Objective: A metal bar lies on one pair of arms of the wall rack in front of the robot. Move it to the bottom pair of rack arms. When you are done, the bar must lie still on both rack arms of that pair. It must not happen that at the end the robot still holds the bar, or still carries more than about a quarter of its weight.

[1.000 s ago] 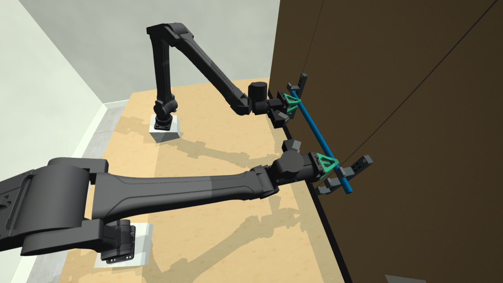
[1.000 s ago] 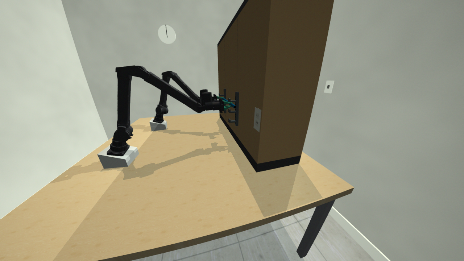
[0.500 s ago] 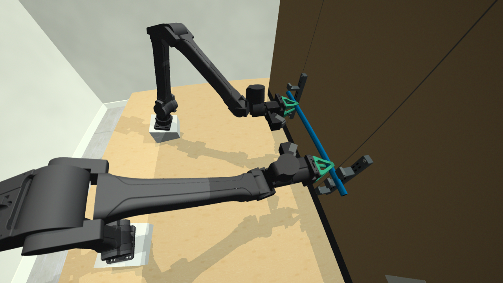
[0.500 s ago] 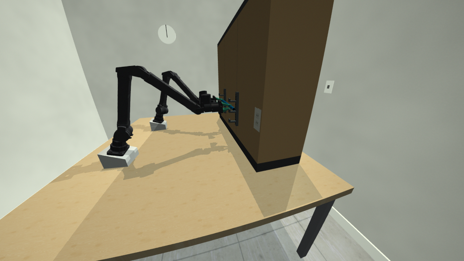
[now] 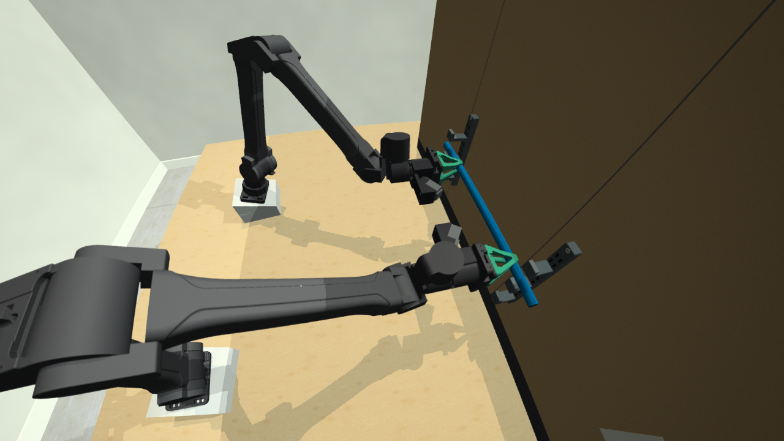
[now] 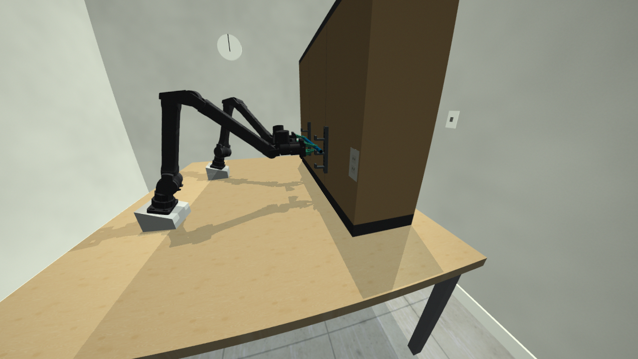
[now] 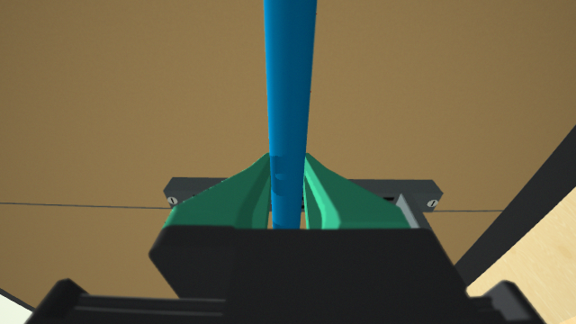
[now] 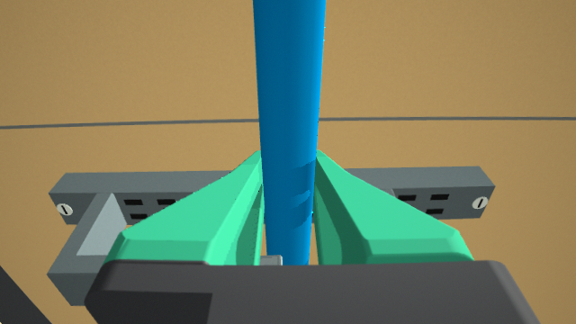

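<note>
Now: the blue metal bar 20 mm behind my right hand and 150 mm to the left of it. The rest, counted from my right hand: black plinth (20 mm ahead, 200 mm to the left, 270 mm below); tall brown cabinet (170 mm ahead, 220 mm to the left, 150 mm above).
Now: the blue metal bar 150 mm to the right of my left hand and 20 mm ahead of it. Also, from my left hand: black plinth 270 mm below, 90 mm to the right, 70 mm ahead; tall brown cabinet 220 mm ahead, 150 mm above, 70 mm to the right.
</note>
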